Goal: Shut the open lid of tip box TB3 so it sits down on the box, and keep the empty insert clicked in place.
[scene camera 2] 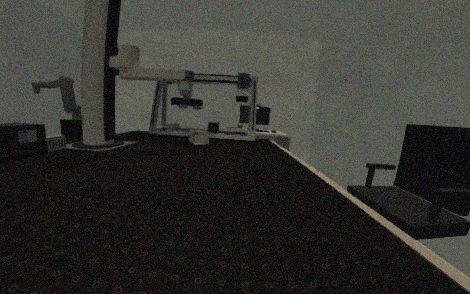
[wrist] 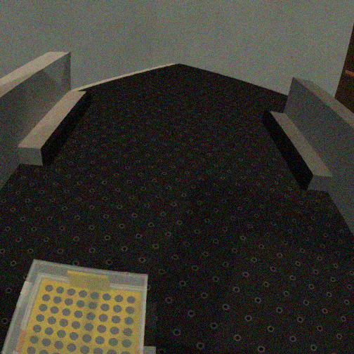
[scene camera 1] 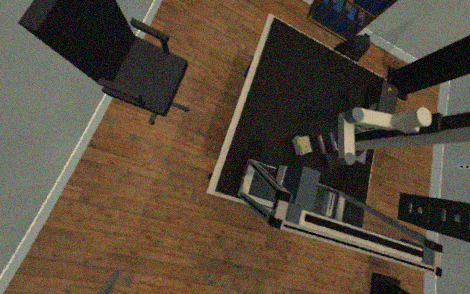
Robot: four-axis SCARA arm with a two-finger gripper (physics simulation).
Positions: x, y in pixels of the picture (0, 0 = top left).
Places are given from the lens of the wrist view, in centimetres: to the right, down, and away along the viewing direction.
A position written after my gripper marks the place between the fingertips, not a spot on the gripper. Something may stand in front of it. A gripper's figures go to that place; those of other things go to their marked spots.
my gripper point(wrist: 180, 84): 0, -3, 10
clear lid point(wrist: 58, 301): -8, 8, 16
